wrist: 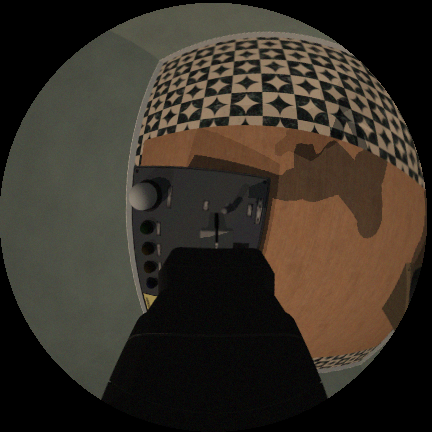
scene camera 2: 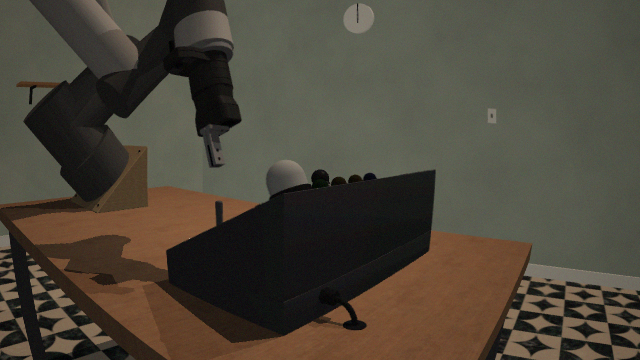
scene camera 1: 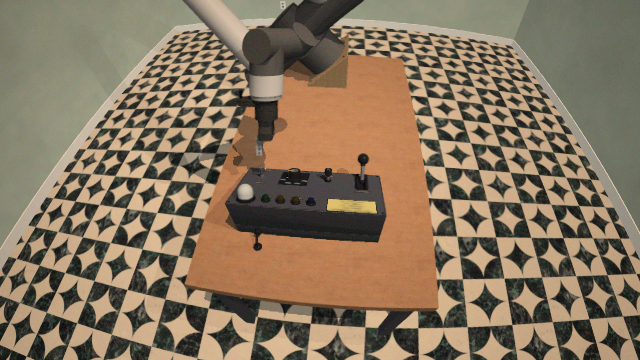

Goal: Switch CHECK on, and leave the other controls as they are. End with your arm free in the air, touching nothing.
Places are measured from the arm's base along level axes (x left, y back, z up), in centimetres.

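Pixels of known places: gripper, between the fingertips: (wrist: pixel 215 221) (scene camera 2: pixel 217 165) (scene camera 1: pixel 259 154); arm's base, origin of its link: (scene camera 2: pixel 104 175) (scene camera 1: pixel 328 58).
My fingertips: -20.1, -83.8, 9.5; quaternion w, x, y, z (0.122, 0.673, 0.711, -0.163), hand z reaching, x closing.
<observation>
For each thing: its top centre in the pictures, then the offset to it from my fingertips, as dx, dy, dz. "*": a spot on its surface instead.
- CHECK toggle, centre of its top: (scene camera 2: pixel 219 200) (wrist: pixel 223 210) (scene camera 1: pixel 260 167) -0.6, -1.1, -5.3
- OFF label, a spot on its surface: (wrist: pixel 250 210) * -0.3, +2.3, -12.0
- CHECK label, centre of its top: (wrist: pixel 258 211) -0.4, +3.9, -12.5
- white dome, a spot on its surface: (scene camera 2: pixel 286 177) (scene camera 1: pixel 238 194) * -4.0, -16.8, -0.1
- black switch, centre of its top: (scene camera 1: pixel 293 170) +11.4, -1.2, -6.3
- small knob, centre of its top: (scene camera 1: pixel 328 169) +23.5, -0.8, -5.6
- ball-topped lever, centre of its top: (scene camera 1: pixel 363 167) +35.5, +0.1, -5.2
- yellow label, a spot on its surface: (scene camera 1: pixel 351 206) * +31.3, -17.6, -2.8
- cable, a spot on its surface: (scene camera 2: pixel 348 307) (scene camera 1: pixel 255 240) * -0.2, -24.2, -16.8
The CHECK toggle (scene camera 1: pixel 261 171) (scene camera 2: pixel 219 213) (wrist: pixel 225 210) is a small grey lever on the dark sloped control box (scene camera 1: pixel 305 220) (scene camera 2: pixel 350 240) (wrist: pixel 187 215). In the wrist view it stands between the ON label (wrist: pixel 206 205) and the OFF label (wrist: pixel 250 210), beside the CHECK label (wrist: pixel 259 211). In scene camera 2 it points straight up from the slope, so it leans to the upslope, ON side. My gripper (scene camera 1: pixel 259 153) (scene camera 2: pixel 216 165) (wrist: pixel 215 221) is shut and empty, in the air above the lever, with a visible gap. It touches nothing.
The box also bears a white dome (scene camera 1: pixel 245 192) (scene camera 2: pixel 286 177) (wrist: pixel 144 196), several coloured buttons, a black switch (scene camera 1: pixel 294 176), a small knob (scene camera 1: pixel 328 173), a ball-topped lever (scene camera 1: pixel 363 167) and a yellow label (scene camera 1: pixel 351 206). A cable (scene camera 1: pixel 257 240) (scene camera 2: pixel 348 307) leaves its back.
</observation>
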